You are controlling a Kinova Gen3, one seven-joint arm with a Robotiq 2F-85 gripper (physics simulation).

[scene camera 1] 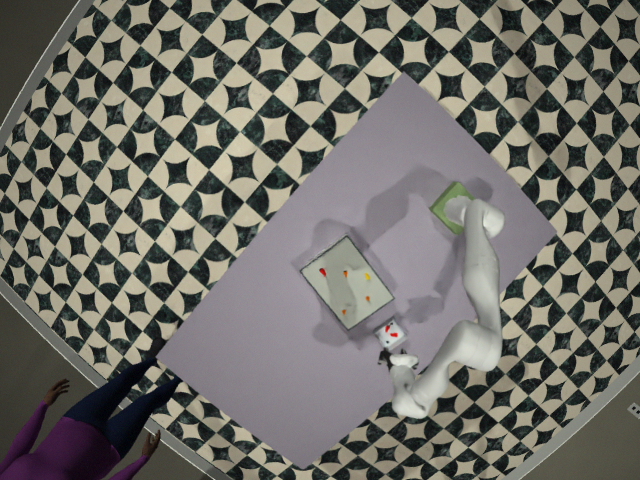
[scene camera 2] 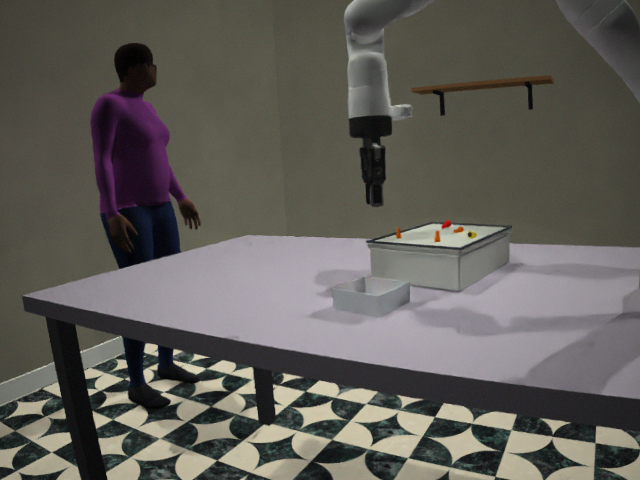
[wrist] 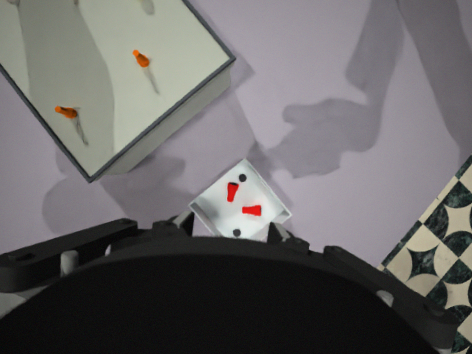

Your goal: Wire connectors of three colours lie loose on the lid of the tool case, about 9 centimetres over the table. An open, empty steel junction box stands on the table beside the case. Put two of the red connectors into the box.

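Frame: origin at the arm's base, x ahead, y left, z up, level; centimetres.
Where they show: gripper, fingertip midpoint: [scene camera 1: 394, 349] [scene camera 2: 374, 205] [wrist: 230, 230]; arm's base, link origin: [scene camera 1: 455, 209].
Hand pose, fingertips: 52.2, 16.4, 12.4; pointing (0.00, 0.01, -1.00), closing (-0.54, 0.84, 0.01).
Note:
Things, the pixels of their centre, and the offset from my fingertips, as dx, dy, dz.
- steel junction box, body centre: [wrist: 240, 207] [scene camera 2: 371, 295] [scene camera 1: 390, 334] +0.5, +1.8, -16.3
- tool case, body centre: [wrist: 98, 44] [scene camera 2: 442, 251] [scene camera 1: 346, 282] -4.1, -27.2, -13.7
- second red connector, body centre: [wrist: 251, 210] [scene camera 1: 393, 334] -0.2, +3.6, -17.4
- yellow connector, body centre: [scene camera 2: 472, 234] [scene camera 1: 367, 276] -11.9, -24.3, -9.1
- third orange connector, body centre: [wrist: 65, 111] [scene camera 1: 343, 312] +4.0, -21.0, -8.5
The steel junction box [scene camera 1: 381, 335] [scene camera 2: 356, 302] [wrist: 215, 210] stands open on the table beside the tool case [scene camera 2: 413, 266]. Inside it lie two red connectors, apart from each other: one red connector [scene camera 1: 387, 328] [wrist: 232, 192] and a second red connector [scene camera 1: 393, 334] [wrist: 251, 210]. Another red connector [scene camera 1: 322, 271] [scene camera 2: 446, 224] lies on the case's lid [scene camera 1: 336, 291] [wrist: 170, 30]. My gripper [scene camera 1: 400, 357] [scene camera 2: 375, 202] [wrist: 230, 230] is partly open and empty, high above the table near the box. In the scene camera 2 view the box's wall hides its contents.
On the lid are a yellow connector [scene camera 1: 367, 276] [scene camera 2: 471, 234] and three orange ones: one orange connector [scene camera 1: 345, 273], another orange connector [scene camera 1: 367, 298] [wrist: 142, 59] and a third orange connector [scene camera 1: 343, 312] [wrist: 66, 111]. A green block [scene camera 1: 440, 210] is under the arm's base. A person [scene camera 2: 131, 155] stands beyond the table.

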